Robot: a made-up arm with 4 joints. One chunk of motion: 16 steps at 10 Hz.
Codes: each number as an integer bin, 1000 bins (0 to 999) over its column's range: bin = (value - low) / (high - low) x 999, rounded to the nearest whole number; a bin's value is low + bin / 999 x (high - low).
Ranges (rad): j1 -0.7..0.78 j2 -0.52..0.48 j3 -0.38..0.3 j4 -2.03..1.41
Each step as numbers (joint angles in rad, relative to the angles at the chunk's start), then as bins.
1 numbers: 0.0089 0.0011 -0.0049 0.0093
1 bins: 479 521 551 592
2 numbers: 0.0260 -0.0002 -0.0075 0.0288
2 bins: 490 519 547 598
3 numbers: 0.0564 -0.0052 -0.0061 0.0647
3 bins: 511 514 549 608
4 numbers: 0.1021 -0.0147 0.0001 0.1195
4 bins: 541 505 558 624
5 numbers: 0.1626 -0.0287 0.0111 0.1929
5 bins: 582 491 575 646
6 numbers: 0.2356 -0.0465 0.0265 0.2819
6 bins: 632 473 597 671
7 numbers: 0.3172 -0.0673 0.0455 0.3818
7 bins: 687 452 625 700
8 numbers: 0.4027 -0.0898 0.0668 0.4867
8 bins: 744 430 656 731
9 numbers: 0.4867 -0.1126 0.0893 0.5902
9 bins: 801 407 689 761
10 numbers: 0.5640 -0.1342 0.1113 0.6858
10 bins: 853 385 722 789
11 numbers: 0.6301 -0.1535 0.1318 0.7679
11 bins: 898 366 752 813
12 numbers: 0.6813 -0.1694 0.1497 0.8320
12 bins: 932 350 778 831
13 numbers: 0.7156 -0.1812 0.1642 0.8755
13 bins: 956 338 799 844
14 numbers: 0.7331 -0.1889 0.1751 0.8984
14 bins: 967 331 816 850
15 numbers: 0.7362 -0.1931 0.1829 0.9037
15 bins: 969 327 827 852
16 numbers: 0.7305 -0.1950 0.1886 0.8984
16 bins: 966 325 835 850
